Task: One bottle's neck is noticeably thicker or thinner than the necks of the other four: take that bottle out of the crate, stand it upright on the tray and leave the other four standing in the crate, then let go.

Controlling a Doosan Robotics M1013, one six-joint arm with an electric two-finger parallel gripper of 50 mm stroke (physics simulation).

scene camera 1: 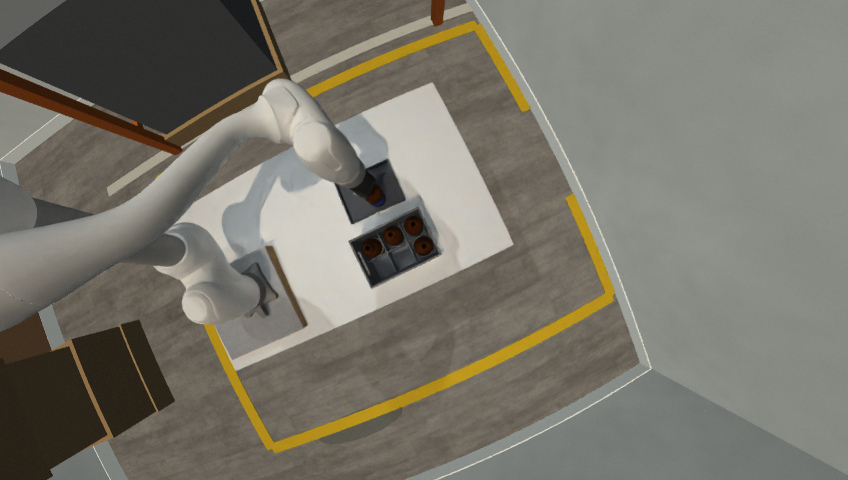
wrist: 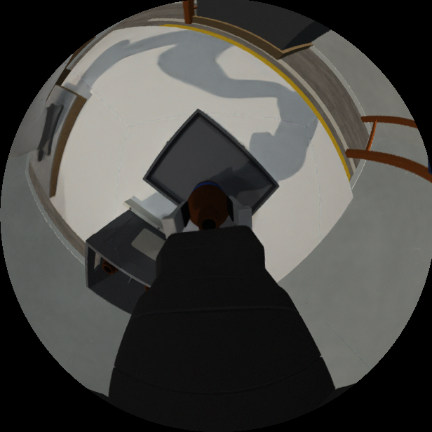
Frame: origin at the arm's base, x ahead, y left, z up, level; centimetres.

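Where they show: arm's base, link origin: (scene camera 1: 252,290).
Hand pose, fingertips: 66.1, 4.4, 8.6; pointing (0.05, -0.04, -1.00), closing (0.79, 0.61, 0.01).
Observation:
Things, the pixels of their top centre, and the offset from my fingertips, as dx, dy, dz. "pt": a spot on its surface instead. Level surfaces: height alone.
- brown bottle, top centre: (scene camera 1: 368,189) +0.9, -1.4, +2.2
- tray, surface spot: (scene camera 1: 357,210) pt -9.0, -1.0, -13.3
- crate, surface spot: (scene camera 1: 360,264) pt -15.6, -22.4, +3.7
- white table, surface height: dz -13.8
A brown bottle (scene camera 1: 374,194) (wrist: 207,202) with a blue band is at the tray (scene camera 1: 357,210) (wrist: 195,145), near its crate-side edge. In the wrist view it seems to lean, its dark mouth toward the gripper's body. My gripper (scene camera 1: 371,191) (wrist: 207,206) is open, with a finger on each side of the bottle and gaps between. The bottle's base is hidden. Four brown bottles (scene camera 1: 371,248) (scene camera 1: 392,235) (scene camera 1: 413,225) (scene camera 1: 423,245) stand in the crate (scene camera 1: 360,264) (wrist: 87,265); two of its compartments are empty. Neck differences are too small to tell.
The crate stands close beside the tray on the white table (scene camera 1: 458,178) (wrist: 135,90). A second robot arm (scene camera 1: 220,291) hangs over a grey board with a brown edge strip (scene camera 1: 286,285) (wrist: 65,145), at the table's other end.

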